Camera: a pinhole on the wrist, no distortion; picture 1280 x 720 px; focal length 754.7 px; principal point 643.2 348.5 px. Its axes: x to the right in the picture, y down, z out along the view. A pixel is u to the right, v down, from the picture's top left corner.
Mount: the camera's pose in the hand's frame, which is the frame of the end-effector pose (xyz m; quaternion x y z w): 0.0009 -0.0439 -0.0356 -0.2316 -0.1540 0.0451 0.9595
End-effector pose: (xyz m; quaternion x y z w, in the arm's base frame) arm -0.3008 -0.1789 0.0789 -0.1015 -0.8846 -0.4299 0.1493
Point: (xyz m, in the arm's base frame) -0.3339 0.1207 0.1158
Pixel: 1051.9 591.4
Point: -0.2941 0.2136 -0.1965
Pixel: 755.1 108.6
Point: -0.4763 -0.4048 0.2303
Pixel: behind the camera
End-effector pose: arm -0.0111 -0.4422 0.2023 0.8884 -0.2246 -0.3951 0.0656
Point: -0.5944 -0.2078 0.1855
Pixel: 274.6 97.6
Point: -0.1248 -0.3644 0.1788
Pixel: 424.6 62.8
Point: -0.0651 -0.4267 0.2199
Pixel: 460.8 504.9
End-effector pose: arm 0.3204 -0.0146 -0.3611 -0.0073 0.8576 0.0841 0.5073
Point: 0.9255 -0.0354 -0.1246
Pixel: 143.8 66.1
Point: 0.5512 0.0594 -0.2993
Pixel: 435.8 331.5
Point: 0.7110 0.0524 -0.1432
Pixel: 149.6 285.4
